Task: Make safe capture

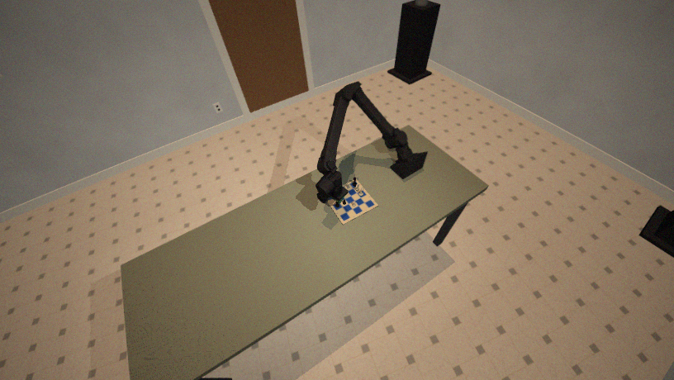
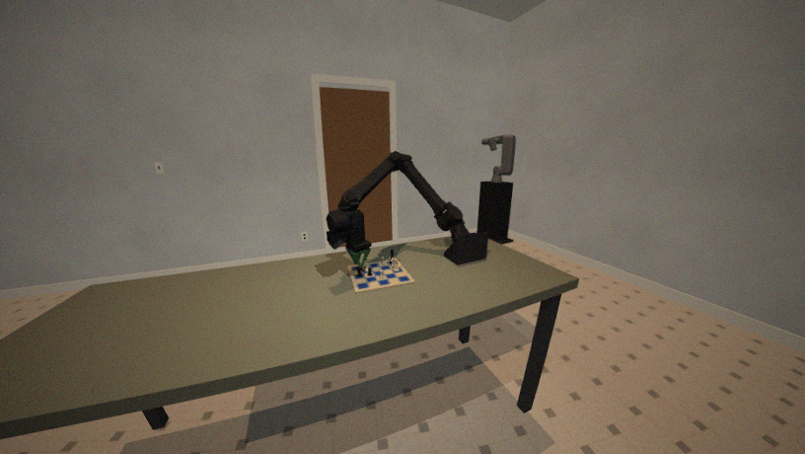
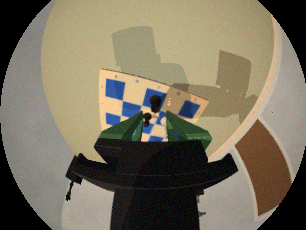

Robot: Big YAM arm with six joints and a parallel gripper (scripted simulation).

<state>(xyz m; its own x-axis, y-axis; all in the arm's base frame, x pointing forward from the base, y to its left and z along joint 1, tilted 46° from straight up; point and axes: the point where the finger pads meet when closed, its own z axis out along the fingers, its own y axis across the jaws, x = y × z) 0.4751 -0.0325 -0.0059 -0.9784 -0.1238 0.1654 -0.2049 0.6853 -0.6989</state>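
Now: hand 4 cm past the white chess piece, 4 cm to the left of it and 2 cm above it. Round my hand: blue-and-cream chessboard 7 cm behind, 1 cm to the left, 5 cm below.
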